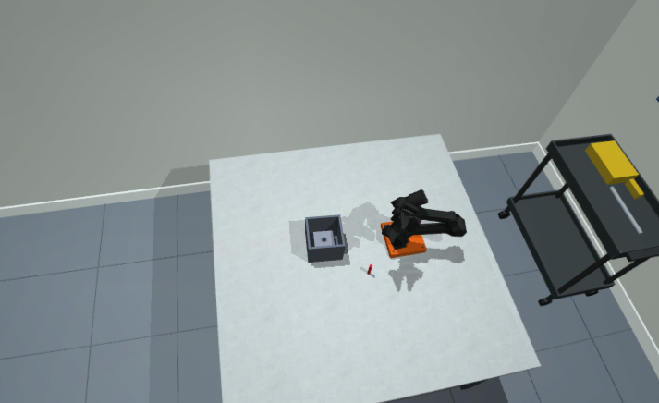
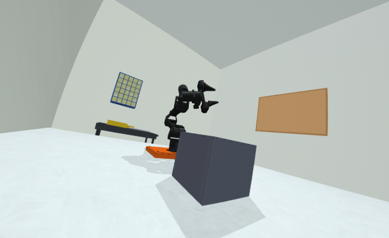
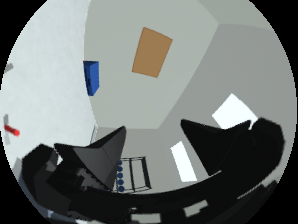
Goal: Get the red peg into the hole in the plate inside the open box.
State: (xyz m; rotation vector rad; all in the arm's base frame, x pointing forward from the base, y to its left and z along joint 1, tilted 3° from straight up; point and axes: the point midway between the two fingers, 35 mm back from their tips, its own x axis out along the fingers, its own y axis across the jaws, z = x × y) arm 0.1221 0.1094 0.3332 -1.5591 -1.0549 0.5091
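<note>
The red peg lies 50 mm ahead of my gripper tip, 30 mm to the right of it and 340 mm below it. The rest, counted from my gripper tip: grey plate (210 mm ahead, 220 mm to the right, 340 mm below).
</note>
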